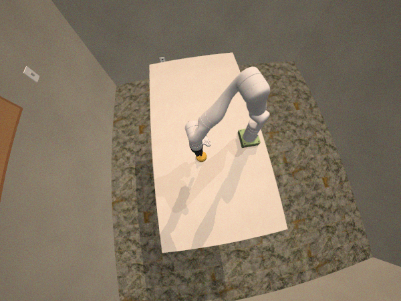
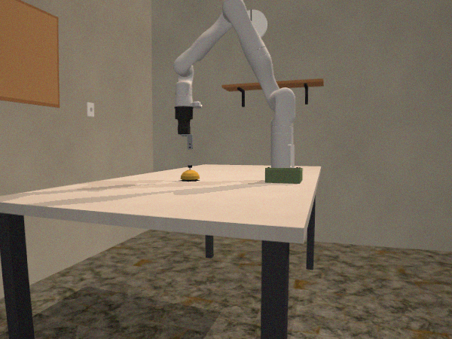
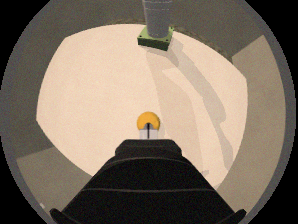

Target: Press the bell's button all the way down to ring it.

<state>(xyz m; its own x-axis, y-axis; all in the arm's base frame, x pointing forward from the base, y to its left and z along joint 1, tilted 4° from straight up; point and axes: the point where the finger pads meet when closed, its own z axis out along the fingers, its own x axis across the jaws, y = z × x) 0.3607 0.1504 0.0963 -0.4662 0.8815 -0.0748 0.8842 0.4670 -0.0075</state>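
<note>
Now: hand 10 cm above the dark bell button. From my hand the other things lie so: bell: 11 cm below.
</note>
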